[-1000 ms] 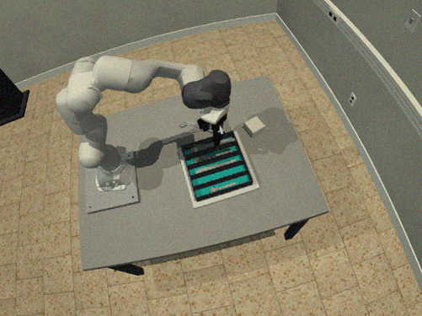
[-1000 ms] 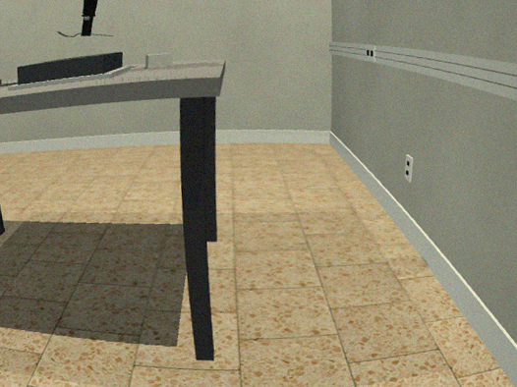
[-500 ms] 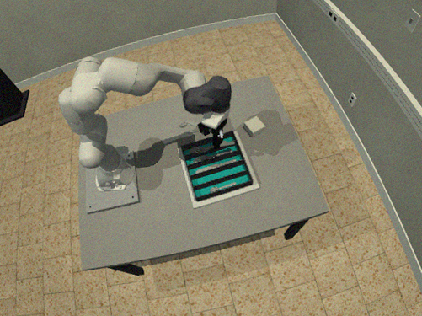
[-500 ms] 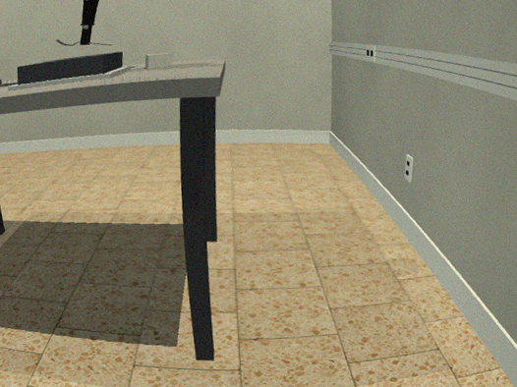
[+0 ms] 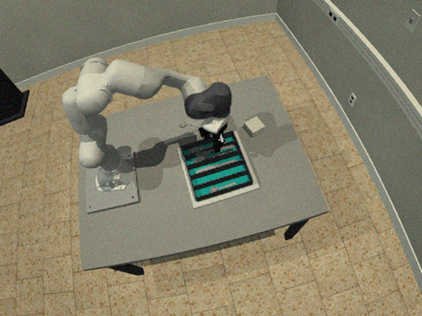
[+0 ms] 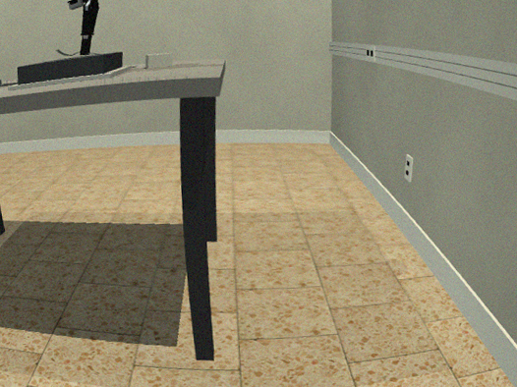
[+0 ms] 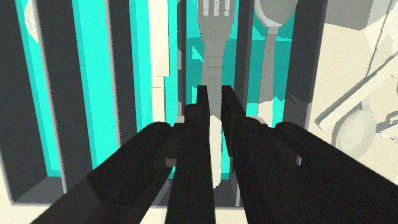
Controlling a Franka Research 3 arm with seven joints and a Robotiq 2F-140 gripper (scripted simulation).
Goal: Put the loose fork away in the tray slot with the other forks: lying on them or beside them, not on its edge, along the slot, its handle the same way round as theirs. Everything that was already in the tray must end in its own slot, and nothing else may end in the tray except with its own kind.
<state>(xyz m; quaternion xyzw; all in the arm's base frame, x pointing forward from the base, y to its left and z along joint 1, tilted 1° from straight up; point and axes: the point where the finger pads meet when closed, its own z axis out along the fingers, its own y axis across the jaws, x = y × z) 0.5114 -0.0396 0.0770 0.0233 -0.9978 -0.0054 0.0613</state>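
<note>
Now: hand 80 mm above the knife and 60 mm to the left of it. Also, from my hand: white box 230 mm ahead, 110 mm to the left, 80 mm below.
</note>
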